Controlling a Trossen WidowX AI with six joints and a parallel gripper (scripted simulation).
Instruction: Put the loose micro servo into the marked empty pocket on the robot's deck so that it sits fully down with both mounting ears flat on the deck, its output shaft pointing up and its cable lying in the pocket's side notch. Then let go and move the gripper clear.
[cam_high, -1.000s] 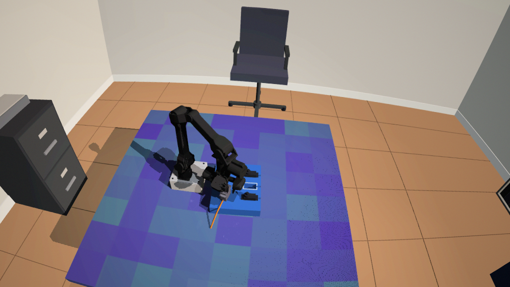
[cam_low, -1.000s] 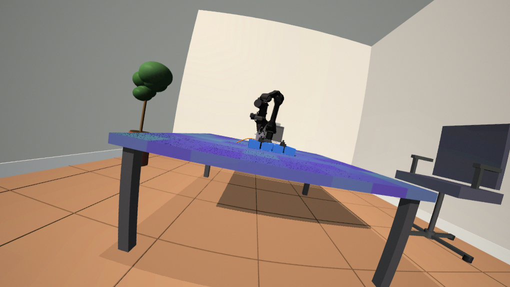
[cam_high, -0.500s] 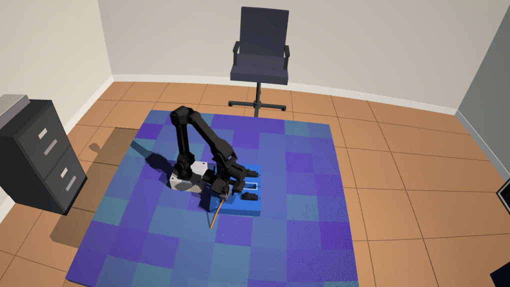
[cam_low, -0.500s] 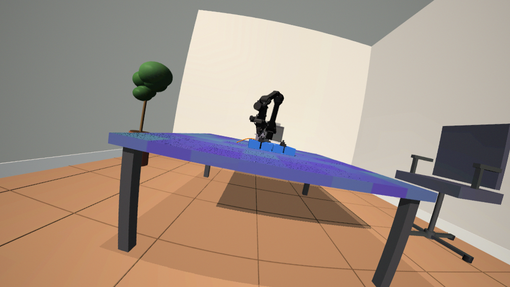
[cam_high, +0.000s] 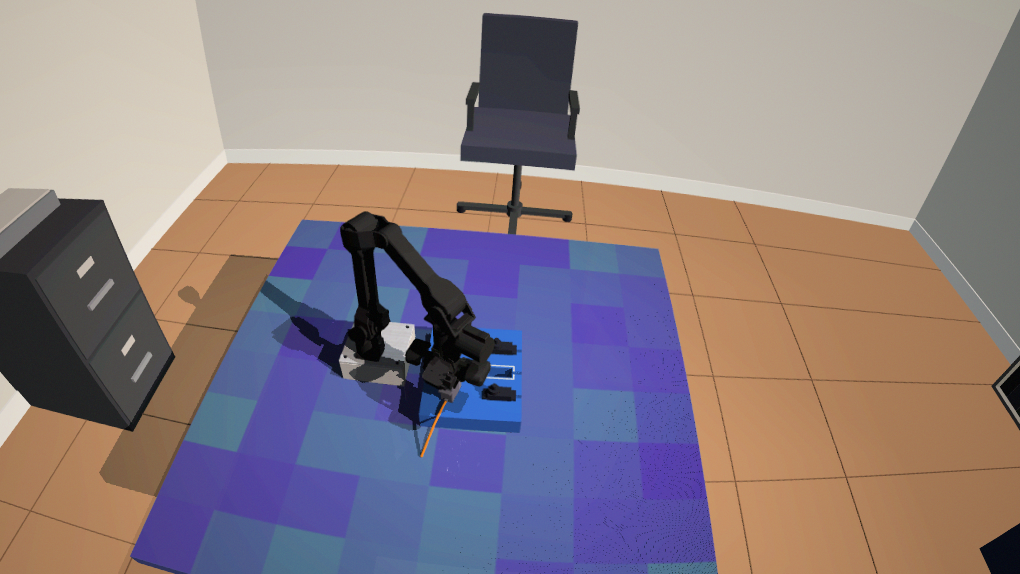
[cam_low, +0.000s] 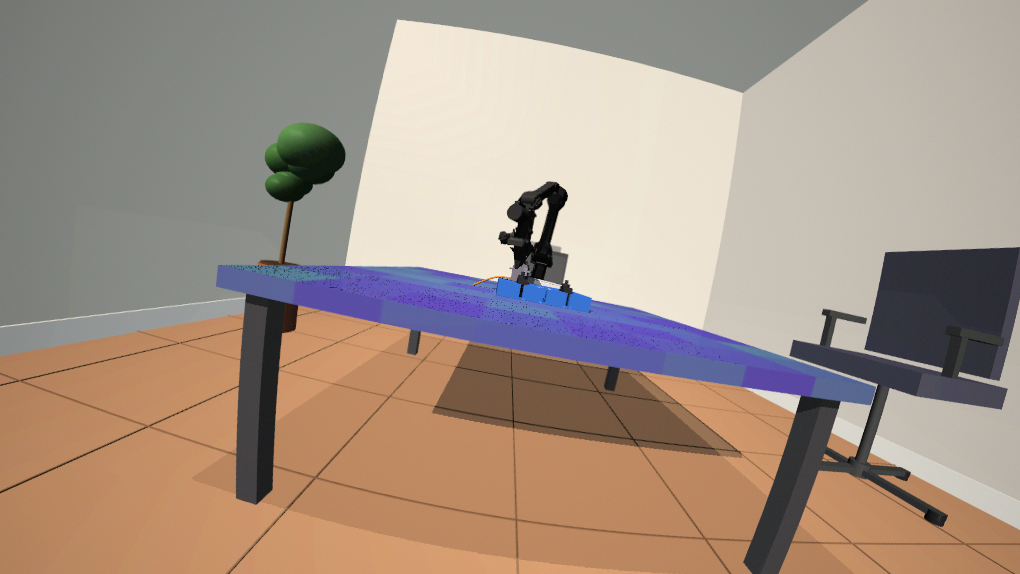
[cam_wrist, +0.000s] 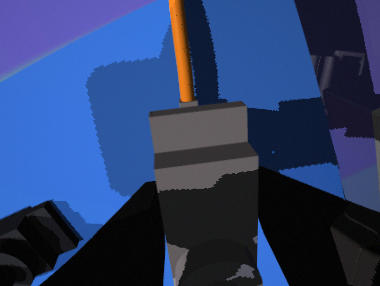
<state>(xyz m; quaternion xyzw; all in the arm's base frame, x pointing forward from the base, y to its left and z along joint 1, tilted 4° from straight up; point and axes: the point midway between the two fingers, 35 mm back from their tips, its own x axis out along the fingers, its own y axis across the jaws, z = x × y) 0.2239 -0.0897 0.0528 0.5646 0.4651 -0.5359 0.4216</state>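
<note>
Right now the blue deck is 9 cm to the left of my gripper tip and 7 cm below it.
</note>
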